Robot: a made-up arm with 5 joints. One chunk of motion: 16 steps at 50 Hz.
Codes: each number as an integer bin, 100 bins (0 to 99) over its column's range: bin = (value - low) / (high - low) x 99, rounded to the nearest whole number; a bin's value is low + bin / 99 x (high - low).
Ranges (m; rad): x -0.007..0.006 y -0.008..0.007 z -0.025..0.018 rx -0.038..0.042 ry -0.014..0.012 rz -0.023..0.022
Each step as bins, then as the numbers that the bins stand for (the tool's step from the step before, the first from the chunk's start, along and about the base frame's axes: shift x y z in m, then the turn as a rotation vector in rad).
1 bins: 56 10 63 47 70 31
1 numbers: 0.00035 -0.00648 0.00236 -0.00002 0.00438 -0.00891
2 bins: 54 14 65 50 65 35
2 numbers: 0.00009 -0.00588 0.00323 0.00240 0.00307 -0.00709
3 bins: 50 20 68 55 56 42
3 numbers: -0.00043 -0.00497 0.00454 0.00644 0.00071 -0.00391
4 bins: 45 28 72 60 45 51
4 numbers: -0.00109 -0.00376 0.00627 0.01048 -0.00218 0.00018
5 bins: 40 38 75 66 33 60
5 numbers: -0.00175 -0.00224 0.00758 0.01533 -0.00533 0.00427
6 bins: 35 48 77 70 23 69
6 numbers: -0.00240 -0.00073 0.00844 0.01857 -0.00796 0.00836
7 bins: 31 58 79 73 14 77
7 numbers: -0.00293 0.00079 0.00931 0.02099 -0.01032 0.01200
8 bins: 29 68 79 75 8 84
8 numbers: -0.00319 0.00230 0.00931 0.02261 -0.01190 0.01518
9 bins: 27 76 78 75 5 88
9 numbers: -0.00345 0.00352 0.00888 0.02261 -0.01269 0.01700
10 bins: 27 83 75 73 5 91
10 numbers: -0.00345 0.00458 0.00758 0.02099 -0.01269 0.01836
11 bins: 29 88 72 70 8 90
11 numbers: -0.00319 0.00533 0.00627 0.01857 -0.01190 0.01791
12 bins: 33 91 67 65 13 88
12 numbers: -0.00267 0.00579 0.00410 0.01453 -0.01059 0.01700
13 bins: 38 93 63 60 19 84
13 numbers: -0.00201 0.00609 0.00236 0.01048 -0.00901 0.01518
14 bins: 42 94 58 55 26 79
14 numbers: -0.00148 0.00624 0.00019 0.00644 -0.00717 0.01291
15 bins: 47 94 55 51 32 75
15 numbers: -0.00083 0.00624 -0.00111 0.00321 -0.00560 0.01109
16 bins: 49 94 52 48 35 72
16 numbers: -0.00057 0.00624 -0.00241 0.00079 -0.00481 0.00973
